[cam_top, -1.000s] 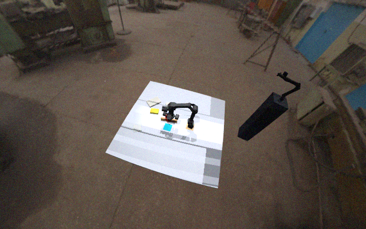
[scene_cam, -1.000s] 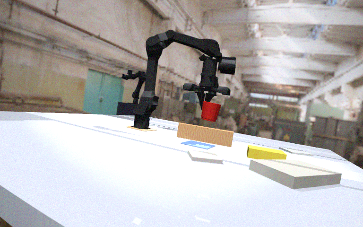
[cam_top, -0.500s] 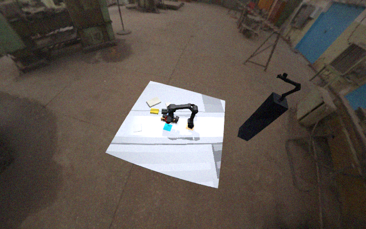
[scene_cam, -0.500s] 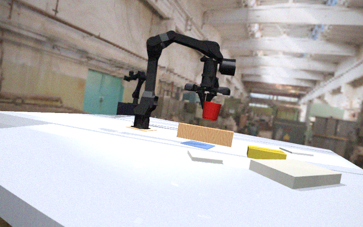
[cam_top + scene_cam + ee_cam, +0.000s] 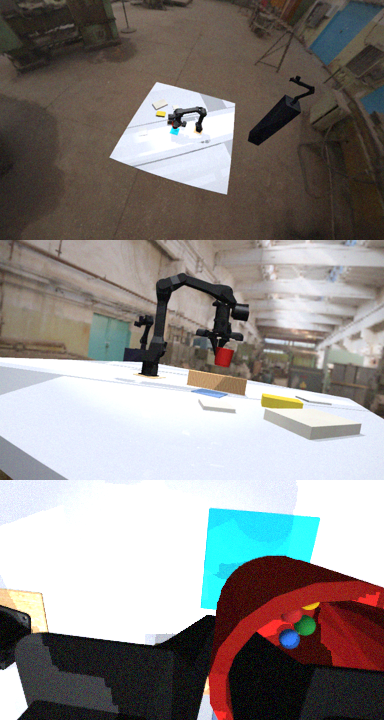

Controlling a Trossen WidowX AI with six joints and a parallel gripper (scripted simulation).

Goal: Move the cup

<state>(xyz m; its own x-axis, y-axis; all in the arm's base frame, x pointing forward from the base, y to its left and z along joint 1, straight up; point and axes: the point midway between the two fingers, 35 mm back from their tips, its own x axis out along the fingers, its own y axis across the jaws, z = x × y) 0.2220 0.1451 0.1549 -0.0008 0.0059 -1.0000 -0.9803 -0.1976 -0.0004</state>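
The blue marble lies 40 mm ahead of my gripper tip, 20 mm below it and 10 mm to the right of it. From my gripper tip the other things lie so: green marble: 50 mm ahead, 20 mm below; then cyan pad: 130 mm below, 30 mm ahead, 10 mm to the left; then red cup: 30 mm ahead.
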